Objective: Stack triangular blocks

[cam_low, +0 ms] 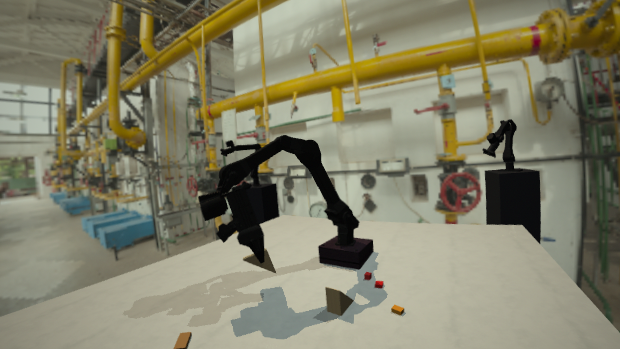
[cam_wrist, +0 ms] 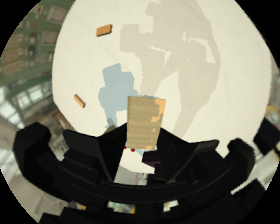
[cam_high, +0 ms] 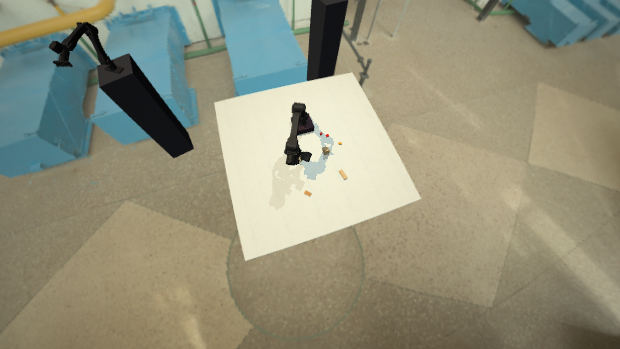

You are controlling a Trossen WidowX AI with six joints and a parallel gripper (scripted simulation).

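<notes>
My gripper tip is now 350 mm to the right of the small orange block, 100 mm above it and 10 mm short of it. Round my gripper tip: triangular block (10 mm above).
</notes>
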